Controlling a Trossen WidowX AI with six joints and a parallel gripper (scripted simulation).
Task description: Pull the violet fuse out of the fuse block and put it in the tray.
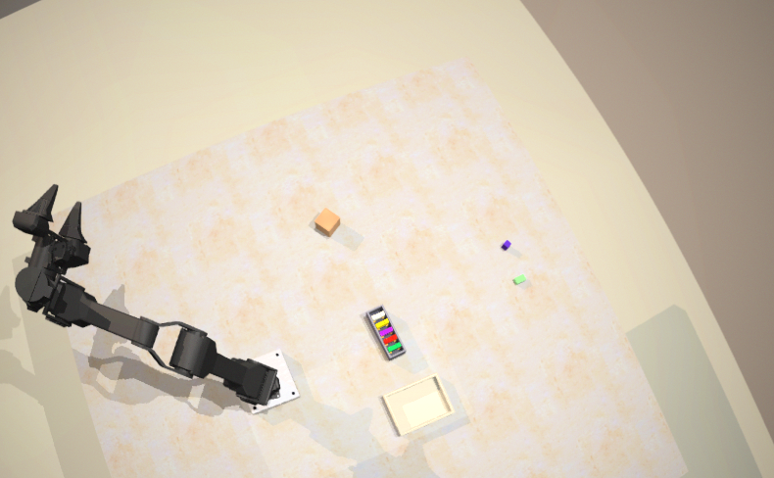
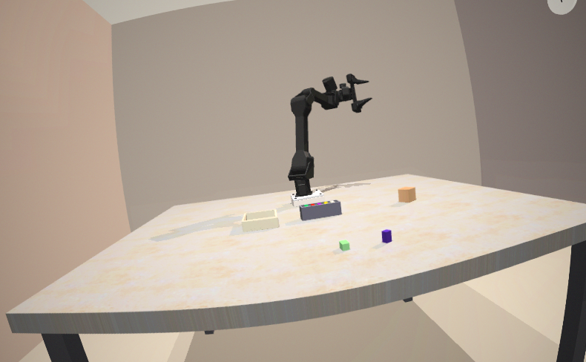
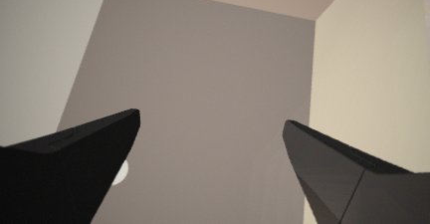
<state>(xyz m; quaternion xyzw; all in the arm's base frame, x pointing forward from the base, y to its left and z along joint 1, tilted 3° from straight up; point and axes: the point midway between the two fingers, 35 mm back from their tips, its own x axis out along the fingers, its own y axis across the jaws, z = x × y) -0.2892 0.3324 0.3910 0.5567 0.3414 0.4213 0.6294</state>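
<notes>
Now: gripper tip 550 mm short of the violet fuse, 420 mm above it and 280 mm to the left of it. Also, from my gripper tip: cream tray: 590 mm ahead, 460 mm to the right, 450 mm below.
</notes>
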